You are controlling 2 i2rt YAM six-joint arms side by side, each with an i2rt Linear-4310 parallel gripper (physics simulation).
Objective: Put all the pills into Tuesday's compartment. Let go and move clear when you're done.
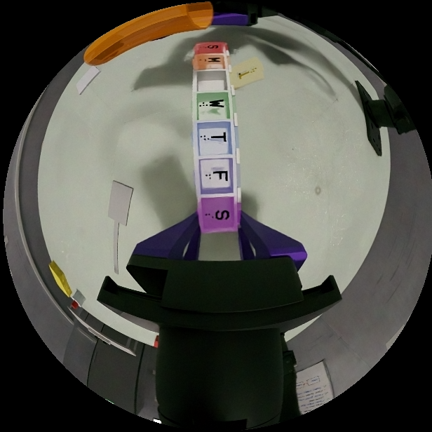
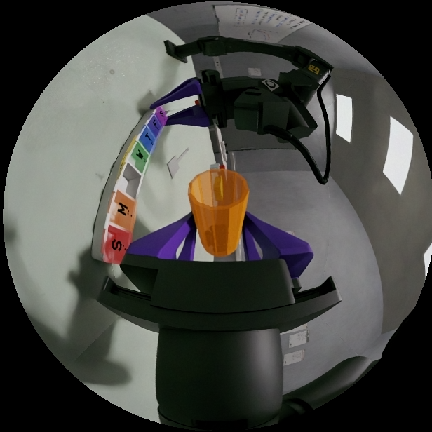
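The weekly pill organizer (image 1: 214,107) (image 2: 122,209) lies on the table. Tuesday's compartment (image 1: 212,81) (image 2: 131,180) is uncovered, its yellow lid (image 1: 247,73) swung out to the side; no pills can be made out in it. The other lids are down. My left gripper (image 1: 219,216) (image 2: 153,115) is shut on the organizer's purple Saturday end, a finger against each long side. My right gripper (image 2: 219,216) is shut on an orange translucent bottle (image 2: 218,212) (image 1: 150,31), held beside the red Sunday end. A darker patch shows low in the bottle; single pills cannot be told.
A pale paddle-shaped piece (image 1: 120,202) (image 2: 173,165) lies on the table beside the organizer. A small white card (image 1: 88,80) lies near the bottle's side. A yellow object (image 1: 60,278) is near the table's edge. A black arm mount (image 1: 370,118) stands on the organizer's other side.
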